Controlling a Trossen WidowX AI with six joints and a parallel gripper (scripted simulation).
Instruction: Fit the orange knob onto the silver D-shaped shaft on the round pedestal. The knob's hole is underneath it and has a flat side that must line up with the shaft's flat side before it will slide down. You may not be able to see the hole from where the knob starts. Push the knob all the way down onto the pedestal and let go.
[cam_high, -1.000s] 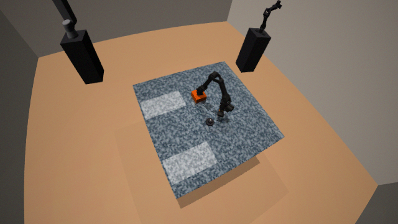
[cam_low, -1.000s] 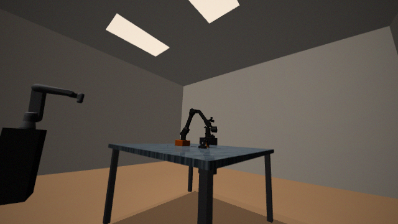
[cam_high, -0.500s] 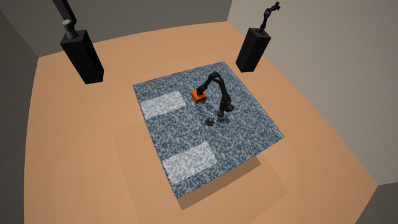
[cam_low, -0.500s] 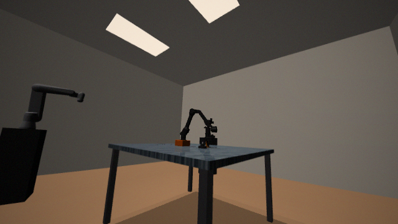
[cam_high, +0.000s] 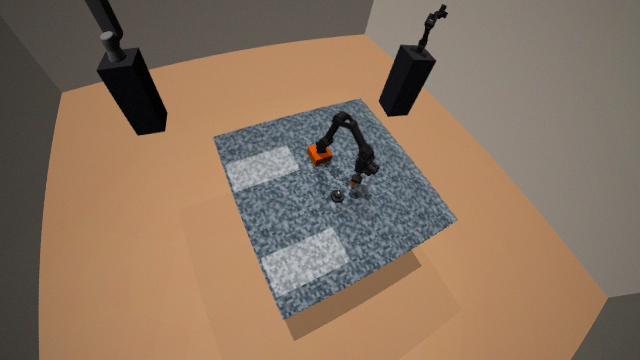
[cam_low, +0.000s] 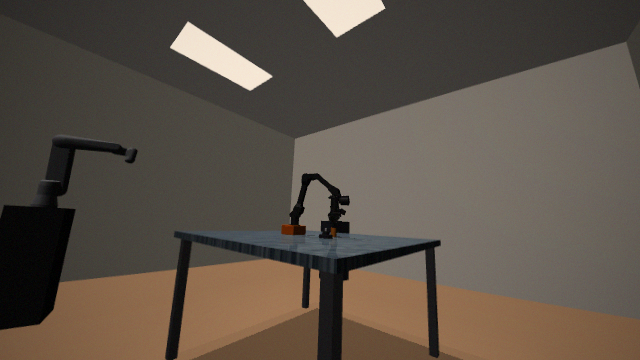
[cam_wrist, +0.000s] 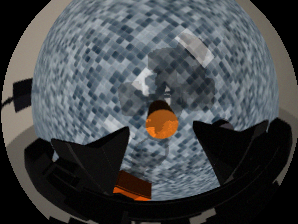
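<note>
Now: gripper tip 20 mm above the orange knob. From my gripper tip the other things lie so: round pedestal: 140 mm to the right, 80 mm ahead, 30 mm below.
</note>
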